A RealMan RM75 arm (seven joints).
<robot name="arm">
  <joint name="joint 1" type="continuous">
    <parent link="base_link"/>
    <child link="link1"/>
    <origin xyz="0 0 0.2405" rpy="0 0 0"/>
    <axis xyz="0 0 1"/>
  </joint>
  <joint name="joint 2" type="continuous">
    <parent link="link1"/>
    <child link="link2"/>
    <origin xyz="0 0 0" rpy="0 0 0"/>
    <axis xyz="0 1 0"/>
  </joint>
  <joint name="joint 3" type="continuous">
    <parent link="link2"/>
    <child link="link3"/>
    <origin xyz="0 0 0.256" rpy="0 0 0"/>
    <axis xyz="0 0 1"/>
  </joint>
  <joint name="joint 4" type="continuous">
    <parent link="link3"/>
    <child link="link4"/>
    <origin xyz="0 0 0" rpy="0 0 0"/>
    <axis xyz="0 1 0"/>
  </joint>
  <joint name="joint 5" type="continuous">
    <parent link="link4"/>
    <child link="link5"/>
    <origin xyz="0 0 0.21" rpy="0 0 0"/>
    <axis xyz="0 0 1"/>
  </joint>
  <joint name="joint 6" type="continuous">
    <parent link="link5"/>
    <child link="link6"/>
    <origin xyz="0 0 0" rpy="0 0 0"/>
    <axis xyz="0 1 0"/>
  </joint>
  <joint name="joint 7" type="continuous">
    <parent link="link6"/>
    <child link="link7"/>
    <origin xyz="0 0 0.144" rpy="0 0 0"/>
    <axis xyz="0 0 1"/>
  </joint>
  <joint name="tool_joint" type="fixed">
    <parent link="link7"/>
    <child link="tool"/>
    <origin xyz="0 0 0" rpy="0 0 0"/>
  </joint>
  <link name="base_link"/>
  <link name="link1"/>
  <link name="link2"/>
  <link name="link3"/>
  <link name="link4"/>
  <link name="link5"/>
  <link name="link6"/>
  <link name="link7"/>
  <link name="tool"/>
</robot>
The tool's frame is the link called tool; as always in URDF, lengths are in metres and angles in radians. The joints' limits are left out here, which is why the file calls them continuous.
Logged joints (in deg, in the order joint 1, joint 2, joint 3, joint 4, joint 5, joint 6, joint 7), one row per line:
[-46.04 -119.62 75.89 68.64 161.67 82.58 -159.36]
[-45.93 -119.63 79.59 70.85 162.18 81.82 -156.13]
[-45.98 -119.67 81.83 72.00 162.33 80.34 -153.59]
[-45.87 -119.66 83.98 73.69 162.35 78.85 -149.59]
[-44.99 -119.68 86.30 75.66 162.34 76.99 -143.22]
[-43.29 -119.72 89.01 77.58 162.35 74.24 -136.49]
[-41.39 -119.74 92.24 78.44 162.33 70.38 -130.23]
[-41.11 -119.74 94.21 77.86 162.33 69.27 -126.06]
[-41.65 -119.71 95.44 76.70 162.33 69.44 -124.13]
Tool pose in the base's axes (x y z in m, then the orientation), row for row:
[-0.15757 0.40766 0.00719 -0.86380 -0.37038 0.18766 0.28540]
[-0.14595 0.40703 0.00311 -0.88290 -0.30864 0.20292 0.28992]
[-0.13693 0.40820 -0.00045 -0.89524 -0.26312 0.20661 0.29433]
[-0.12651 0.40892 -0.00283 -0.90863 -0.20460 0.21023 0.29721]
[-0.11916 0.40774 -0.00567 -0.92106 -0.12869 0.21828 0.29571]
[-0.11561 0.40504 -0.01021 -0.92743 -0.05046 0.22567 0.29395]
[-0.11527 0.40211 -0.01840 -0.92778 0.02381 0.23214 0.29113]
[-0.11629 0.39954 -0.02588 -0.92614 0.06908 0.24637 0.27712]
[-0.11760 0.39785 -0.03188 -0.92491 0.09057 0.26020 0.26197]
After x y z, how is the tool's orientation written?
As a quaternion, x y z w.
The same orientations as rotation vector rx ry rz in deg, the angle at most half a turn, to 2 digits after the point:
[-132.34 -56.74 28.75]
[-134.96 -47.18 31.02]
[-136.54 -40.13 31.51]
[-138.39 -31.16 32.02]
[-140.38 -19.61 33.27]
[-141.48 -7.70 34.43]
[-141.73 3.64 35.46]
[-142.49 10.63 37.90]
[-143.40 14.04 40.34]

